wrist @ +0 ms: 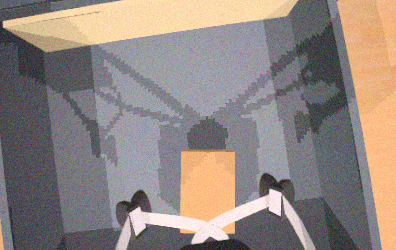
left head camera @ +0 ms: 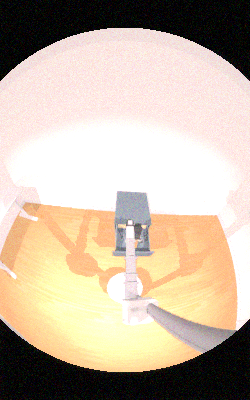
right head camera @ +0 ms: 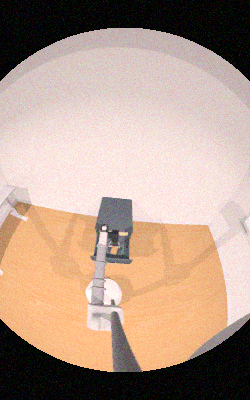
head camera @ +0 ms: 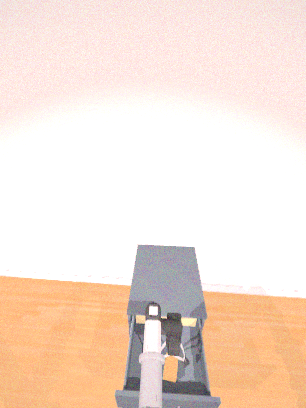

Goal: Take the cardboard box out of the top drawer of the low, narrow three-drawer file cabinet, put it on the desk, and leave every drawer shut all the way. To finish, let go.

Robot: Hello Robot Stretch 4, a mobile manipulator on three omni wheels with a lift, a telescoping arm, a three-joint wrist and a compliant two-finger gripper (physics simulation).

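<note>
The grey file cabinet stands on the floor near the wall. Its top drawer is pulled out. The orange-tan cardboard box lies on the drawer floor, towards the front. My gripper is open and empty over the drawer. In the wrist view its fingertips stand wide, one left and one right of the box, apart from it. Its exact height above the box is unclear.
A pale yellow panel crosses the drawer's back end. My arm reaches over the drawer's front, left of the box. White furniture with legs, possibly the desk, stands at the far left.
</note>
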